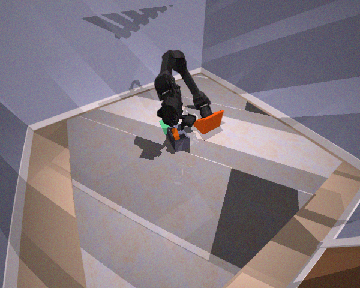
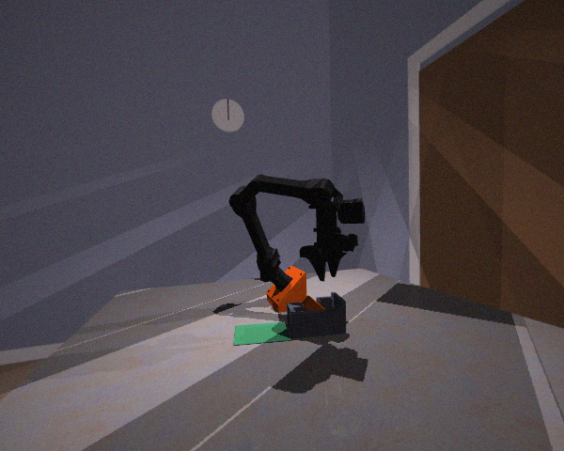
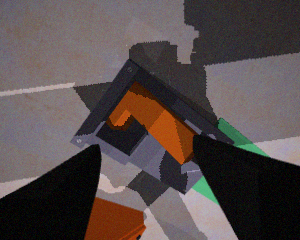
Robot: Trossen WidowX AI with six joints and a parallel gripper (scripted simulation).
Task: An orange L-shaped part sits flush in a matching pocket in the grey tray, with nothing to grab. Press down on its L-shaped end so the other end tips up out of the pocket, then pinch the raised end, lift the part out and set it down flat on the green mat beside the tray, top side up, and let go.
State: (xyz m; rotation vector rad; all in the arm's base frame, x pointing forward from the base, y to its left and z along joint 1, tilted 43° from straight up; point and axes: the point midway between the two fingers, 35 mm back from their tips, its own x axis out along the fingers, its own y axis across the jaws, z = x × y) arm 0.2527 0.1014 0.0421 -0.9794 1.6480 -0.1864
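Now: gripper tip 20 mm past the orange L-shaped part, 10 mm to the left of it and 100 mm above it. The rest, counted from my gripper tip: green mat: 50 mm behind, 190 mm to the right, 160 mm below.
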